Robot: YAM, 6 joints.
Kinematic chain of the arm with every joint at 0, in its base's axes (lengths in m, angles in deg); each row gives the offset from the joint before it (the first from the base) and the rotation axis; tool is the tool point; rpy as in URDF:
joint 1: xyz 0 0 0.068 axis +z
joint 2: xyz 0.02 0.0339 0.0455 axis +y
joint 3: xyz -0.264 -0.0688 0 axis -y
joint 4: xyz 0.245 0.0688 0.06 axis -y
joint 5: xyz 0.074 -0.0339 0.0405 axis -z
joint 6: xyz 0.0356 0 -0.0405 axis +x
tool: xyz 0 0 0 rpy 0 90 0
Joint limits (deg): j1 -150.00..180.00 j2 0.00..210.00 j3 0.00..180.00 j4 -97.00..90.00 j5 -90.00..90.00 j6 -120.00..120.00
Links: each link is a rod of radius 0.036 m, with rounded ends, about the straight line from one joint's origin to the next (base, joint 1, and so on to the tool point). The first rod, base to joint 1, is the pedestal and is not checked.
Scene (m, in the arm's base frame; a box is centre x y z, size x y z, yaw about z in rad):
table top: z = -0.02
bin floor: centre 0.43 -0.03 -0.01 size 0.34 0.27 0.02 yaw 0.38
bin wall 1: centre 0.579 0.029 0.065 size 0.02 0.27 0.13 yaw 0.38
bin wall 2: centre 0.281 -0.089 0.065 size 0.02 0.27 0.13 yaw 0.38
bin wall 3: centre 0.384 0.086 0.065 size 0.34 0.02 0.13 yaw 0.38
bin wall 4: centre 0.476 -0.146 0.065 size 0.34 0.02 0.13 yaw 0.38
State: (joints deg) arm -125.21 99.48 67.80 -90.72 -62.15 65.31
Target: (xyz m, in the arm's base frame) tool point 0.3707 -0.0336 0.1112
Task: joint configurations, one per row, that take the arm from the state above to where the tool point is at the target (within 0.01 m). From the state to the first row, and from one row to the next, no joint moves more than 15 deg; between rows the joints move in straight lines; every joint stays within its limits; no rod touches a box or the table.
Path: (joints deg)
1: -110.84 101.07 71.39 -88.77 -62.90 65.31
2: -96.48 102.67 74.98 -86.82 -63.65 65.31
3: -82.11 104.26 78.57 -84.86 -64.39 65.31
4: -67.74 105.86 82.16 -82.91 -65.14 65.31
5: -53.37 107.45 85.75 -80.96 -65.89 65.31
6: -39.01 109.05 89.34 -79.01 -66.64 65.31
7: -24.64 110.64 92.93 -77.05 -67.38 65.31
8: -10.27 112.24 96.52 -75.10 -68.13 65.31
9: -10.24 121.34 91.80 -74.30 -67.41 65.31
10: -10.22 130.45 87.08 -73.50 -66.69 65.31

